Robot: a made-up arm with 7 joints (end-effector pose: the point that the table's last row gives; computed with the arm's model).
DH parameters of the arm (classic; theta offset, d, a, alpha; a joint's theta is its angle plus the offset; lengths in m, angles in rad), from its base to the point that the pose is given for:
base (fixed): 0 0 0 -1.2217
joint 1: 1.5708 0 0 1.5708
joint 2: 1.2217 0 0 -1.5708
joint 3: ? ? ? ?
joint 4: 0 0 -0.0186 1.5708
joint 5: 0 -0.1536 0 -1.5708
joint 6: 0 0 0 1.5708
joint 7: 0 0 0 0
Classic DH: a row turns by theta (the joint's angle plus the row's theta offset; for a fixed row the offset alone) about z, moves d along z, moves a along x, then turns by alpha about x.
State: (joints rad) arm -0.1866 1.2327 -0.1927 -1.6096 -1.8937 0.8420 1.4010
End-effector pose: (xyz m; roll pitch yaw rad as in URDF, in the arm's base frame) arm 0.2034 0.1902 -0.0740 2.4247 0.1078 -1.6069
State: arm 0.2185 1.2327 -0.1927 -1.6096 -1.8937 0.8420 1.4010
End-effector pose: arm 0.1339 0.2139 -0.1391 2.0421 0.1128 -1.5092
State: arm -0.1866 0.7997 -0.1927 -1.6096 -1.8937 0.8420 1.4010
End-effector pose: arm 0.2124 0.1262 -0.1482 2.4291 -0.3184 -1.6840
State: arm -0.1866 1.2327 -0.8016 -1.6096 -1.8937 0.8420 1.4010
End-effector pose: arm 0.1668 0.1618 -0.1703 1.8468 0.0838 -1.8650
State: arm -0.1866 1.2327 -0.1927 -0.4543 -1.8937 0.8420 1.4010
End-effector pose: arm 0.1165 0.3288 -0.1162 2.1344 0.3184 -0.5631
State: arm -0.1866 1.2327 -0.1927 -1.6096 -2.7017 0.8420 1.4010
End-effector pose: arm 0.2034 0.1902 -0.0740 2.5772 0.9059 -1.5219
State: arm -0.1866 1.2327 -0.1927 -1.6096 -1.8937 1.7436 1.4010
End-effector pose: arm 0.2034 0.1902 -0.0740 -2.9667 -0.0342 -1.5674
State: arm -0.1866 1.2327 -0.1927 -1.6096 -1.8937 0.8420 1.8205
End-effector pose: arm 0.2034 0.1902 -0.0740 2.4345 -0.1685 -1.9236
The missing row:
joint 3: -1.5708 -0.2138 0.024 -1.5708
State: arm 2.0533 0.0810 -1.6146 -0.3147 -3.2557 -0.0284 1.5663
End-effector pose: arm -0.2986 -0.1942 0.0986 -2.0507 -1.1270 -0.4301
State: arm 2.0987 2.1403 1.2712 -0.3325 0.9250 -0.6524 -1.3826
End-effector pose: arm 0.1061 0.3514 0.0415 1.5242 1.3498 -1.1017
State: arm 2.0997 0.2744 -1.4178 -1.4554 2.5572 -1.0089 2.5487
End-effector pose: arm -0.2175 -0.2120 0.0253 -1.3359 -0.1899 -1.2242
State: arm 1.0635 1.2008 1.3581 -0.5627 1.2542 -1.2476 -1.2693
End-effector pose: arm -0.1364 0.3380 0.0192 3.0061 -0.0861 -0.2154
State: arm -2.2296 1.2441 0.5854 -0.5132 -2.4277 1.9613 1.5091
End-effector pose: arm 0.1056 0.2306 0.2643 -0.7790 -0.6097 -2.2737
